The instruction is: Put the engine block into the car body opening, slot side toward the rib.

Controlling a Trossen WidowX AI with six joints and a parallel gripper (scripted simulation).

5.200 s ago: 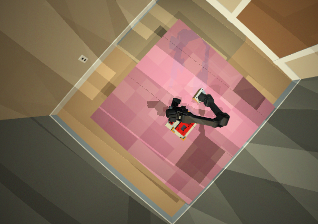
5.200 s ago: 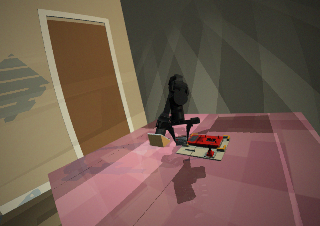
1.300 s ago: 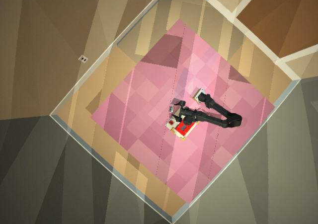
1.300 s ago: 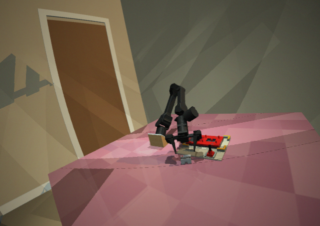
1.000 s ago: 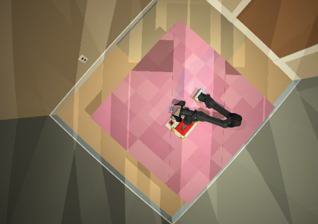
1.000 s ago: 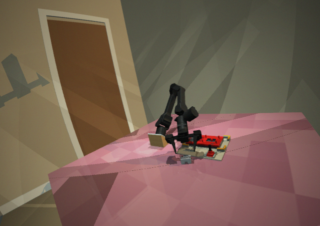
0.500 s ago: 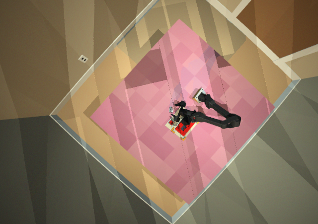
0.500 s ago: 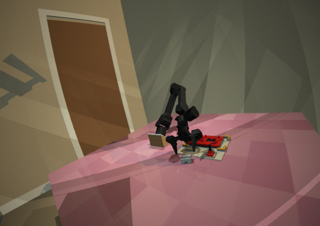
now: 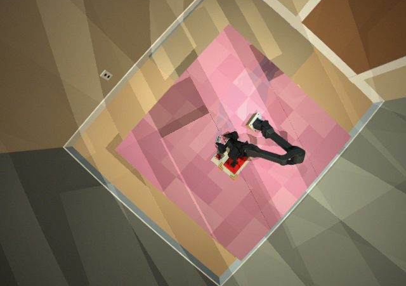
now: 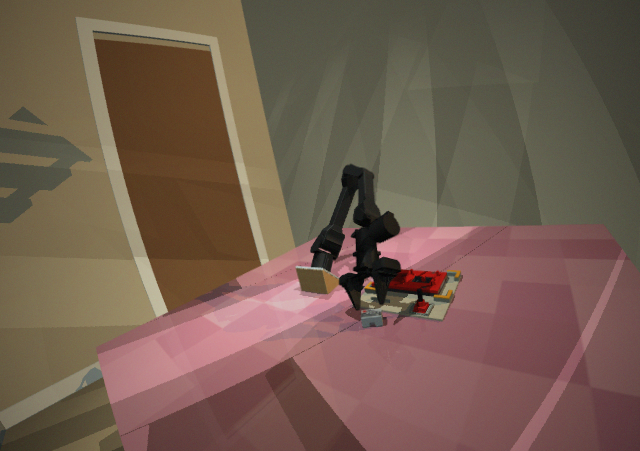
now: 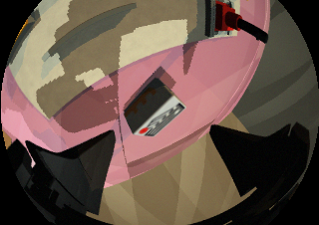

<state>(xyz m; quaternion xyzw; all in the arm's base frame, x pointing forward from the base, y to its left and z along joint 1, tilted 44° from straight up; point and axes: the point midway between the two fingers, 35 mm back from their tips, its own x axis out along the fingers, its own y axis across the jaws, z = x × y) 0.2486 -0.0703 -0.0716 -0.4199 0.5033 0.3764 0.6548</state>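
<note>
Right now the engine block is 1 cm ahead of my gripper tip, 1 cm to the right of it and 3 cm below it. The rest, counted from my gripper tip: cream base board: 4 cm ahead, 18 cm to the left, 3 cm below; dark upright peg: 10 cm ahead, 8 cm to the left, 1 cm below.
</note>
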